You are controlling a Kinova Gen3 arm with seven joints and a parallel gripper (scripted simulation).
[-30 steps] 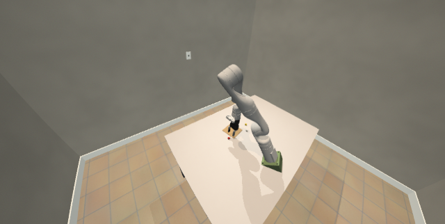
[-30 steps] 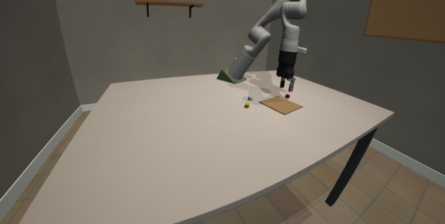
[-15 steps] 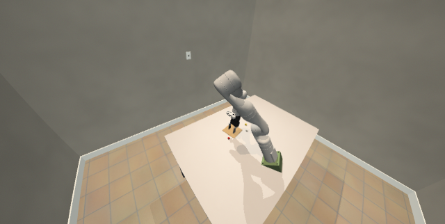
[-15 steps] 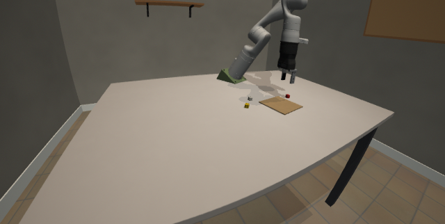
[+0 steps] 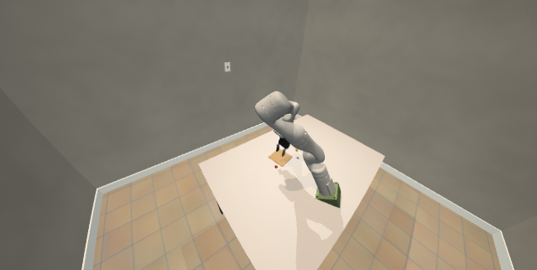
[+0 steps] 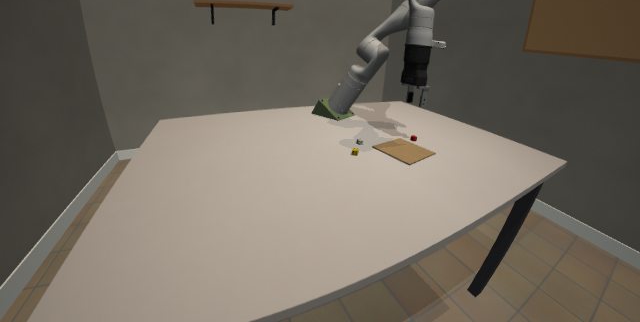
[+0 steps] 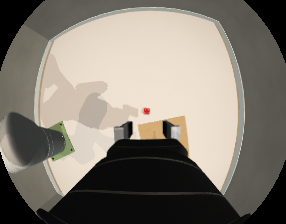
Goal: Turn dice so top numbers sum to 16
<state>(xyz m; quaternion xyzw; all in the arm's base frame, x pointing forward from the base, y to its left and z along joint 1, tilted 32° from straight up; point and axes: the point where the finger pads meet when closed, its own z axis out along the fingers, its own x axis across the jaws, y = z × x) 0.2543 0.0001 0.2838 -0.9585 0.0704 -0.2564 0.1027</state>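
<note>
Right now my hand is 30 mm to the right of the red die and 140 mm above it. Round my hand: white die: 60 mm behind, 170 mm to the right, 140 mm below; then tan mat: 40 mm ahead, 70 mm to the right, 140 mm below; then yellow die: 230 mm to the right, 140 mm below.
</note>
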